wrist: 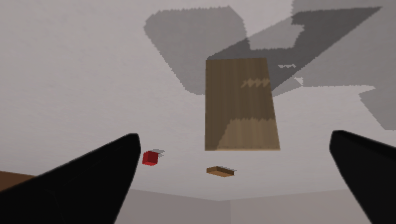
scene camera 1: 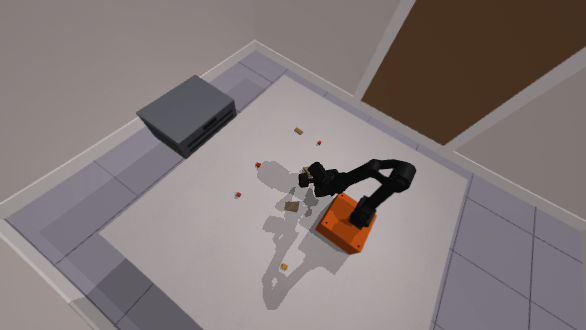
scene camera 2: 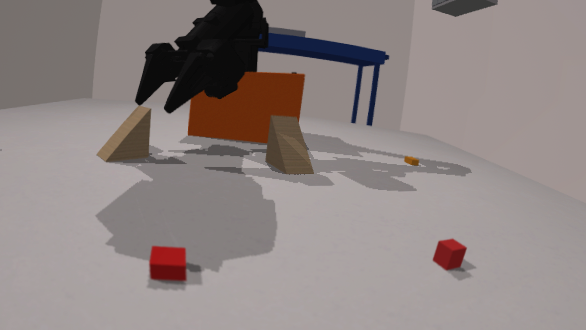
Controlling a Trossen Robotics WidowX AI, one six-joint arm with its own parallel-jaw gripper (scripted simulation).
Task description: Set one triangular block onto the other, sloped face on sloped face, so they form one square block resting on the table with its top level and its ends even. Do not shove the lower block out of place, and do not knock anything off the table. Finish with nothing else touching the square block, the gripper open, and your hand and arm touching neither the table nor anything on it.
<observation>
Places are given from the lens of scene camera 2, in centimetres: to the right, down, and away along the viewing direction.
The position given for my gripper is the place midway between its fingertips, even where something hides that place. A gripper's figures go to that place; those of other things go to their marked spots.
my gripper (scene camera 2: 150, 107): -18, -8, 41
triangular block (scene camera 2: 131, 141): -20, -3, 37
triangular block (scene camera 2: 286, 150): -1, -2, 43
</observation>
